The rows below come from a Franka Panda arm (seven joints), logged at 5 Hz.
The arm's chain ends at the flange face. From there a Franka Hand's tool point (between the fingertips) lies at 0.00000 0.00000 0.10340 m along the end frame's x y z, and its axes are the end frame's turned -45 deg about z.
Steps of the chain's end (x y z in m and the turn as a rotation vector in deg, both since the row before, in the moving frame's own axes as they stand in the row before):
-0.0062 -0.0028 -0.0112 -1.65 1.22 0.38
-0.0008 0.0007 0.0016 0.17 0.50 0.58
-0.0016 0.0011 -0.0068 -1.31 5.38 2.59
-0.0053 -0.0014 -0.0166 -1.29 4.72 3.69
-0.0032 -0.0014 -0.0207 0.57 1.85 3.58
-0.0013 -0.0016 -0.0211 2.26 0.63 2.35
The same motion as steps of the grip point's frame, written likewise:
-0.0030 -0.0027 -0.0113 -2.03 -0.30 0.38
-0.0002 0.0004 0.0016 -0.23 0.47 0.58
0.0031 0.0083 -0.0073 -4.73 2.88 2.59
0.0014 0.0031 -0.0170 -4.25 2.43 3.69
0.0018 -0.0015 -0.0208 -0.91 1.71 3.58
0.0039 -0.0041 -0.0212 1.15 2.04 2.35

